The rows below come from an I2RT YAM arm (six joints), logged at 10 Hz.
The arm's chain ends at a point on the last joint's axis. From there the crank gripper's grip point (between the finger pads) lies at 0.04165 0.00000 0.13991 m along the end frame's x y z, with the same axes.
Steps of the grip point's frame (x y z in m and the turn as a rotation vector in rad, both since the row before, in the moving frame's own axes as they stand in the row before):
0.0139, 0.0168, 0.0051, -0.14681, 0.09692, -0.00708
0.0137, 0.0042, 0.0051, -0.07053, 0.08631, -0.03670
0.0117, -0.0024, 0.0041, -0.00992, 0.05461, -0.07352
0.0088, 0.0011, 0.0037, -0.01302, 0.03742, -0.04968
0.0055, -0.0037, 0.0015, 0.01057, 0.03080, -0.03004
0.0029, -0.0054, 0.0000, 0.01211, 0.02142, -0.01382
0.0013, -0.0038, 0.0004, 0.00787, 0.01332, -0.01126
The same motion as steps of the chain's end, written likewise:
0.0005, -0.0030, 0.0113, -0.14681, 0.09692, -0.00708
0.0017, -0.0038, 0.0095, -0.07053, 0.08631, -0.03670
0.0042, -0.0004, 0.0066, -0.00992, 0.05461, -0.07352
0.0036, 0.0015, 0.0054, -0.01302, 0.03742, -0.04968
0.0013, -0.0009, 0.0029, 0.01057, 0.03080, -0.03004
-0.0001, -0.0031, 0.0009, 0.01211, 0.02142, -0.01382
-0.0006, -0.0022, 0.0010, 0.00787, 0.01332, -0.01126

